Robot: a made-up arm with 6 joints.
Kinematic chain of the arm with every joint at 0, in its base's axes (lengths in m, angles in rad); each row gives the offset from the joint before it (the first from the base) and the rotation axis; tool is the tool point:
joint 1: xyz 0 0 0.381 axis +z
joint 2: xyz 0.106 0 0 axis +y
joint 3: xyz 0 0 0.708 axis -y
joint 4: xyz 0 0 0.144 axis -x
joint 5: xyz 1.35 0 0 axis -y
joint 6: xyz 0.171 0 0 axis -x
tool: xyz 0 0 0
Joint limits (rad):
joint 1: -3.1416..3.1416
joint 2: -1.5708..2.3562
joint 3: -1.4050..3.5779
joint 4: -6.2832..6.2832
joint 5: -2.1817..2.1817
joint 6: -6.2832..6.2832
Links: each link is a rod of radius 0.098 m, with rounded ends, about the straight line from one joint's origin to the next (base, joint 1, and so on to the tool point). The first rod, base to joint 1, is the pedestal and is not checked.
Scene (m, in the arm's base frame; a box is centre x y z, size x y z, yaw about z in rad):
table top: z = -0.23
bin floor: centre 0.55 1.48 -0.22 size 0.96 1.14 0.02 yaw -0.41
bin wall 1: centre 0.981 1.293 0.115 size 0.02 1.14 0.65 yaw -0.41
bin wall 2: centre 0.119 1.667 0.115 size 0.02 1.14 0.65 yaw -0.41
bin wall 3: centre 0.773 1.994 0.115 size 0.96 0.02 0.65 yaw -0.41
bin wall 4: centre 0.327 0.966 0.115 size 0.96 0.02 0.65 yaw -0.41
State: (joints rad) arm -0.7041 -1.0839 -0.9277 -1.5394 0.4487 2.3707
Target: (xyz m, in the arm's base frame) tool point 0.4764 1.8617 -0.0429
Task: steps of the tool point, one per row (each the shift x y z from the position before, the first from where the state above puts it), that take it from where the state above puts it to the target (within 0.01 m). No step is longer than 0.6 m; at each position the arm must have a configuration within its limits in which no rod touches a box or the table.
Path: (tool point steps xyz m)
1: 0.2685 0.1815 0.0355
2: 0.2318 0.2804 0.0114
3: 0.1528 0.3762 -0.0175
4: 0.0302 0.4474 -0.0500
5: -0.1265 0.4734 -0.0841
6: -0.2973 0.4371 -0.1186
7: -0.4540 0.3328 -0.1516
8: 0.0091 0.0382 -0.3785
9: -0.0091 -0.0382 -0.3803

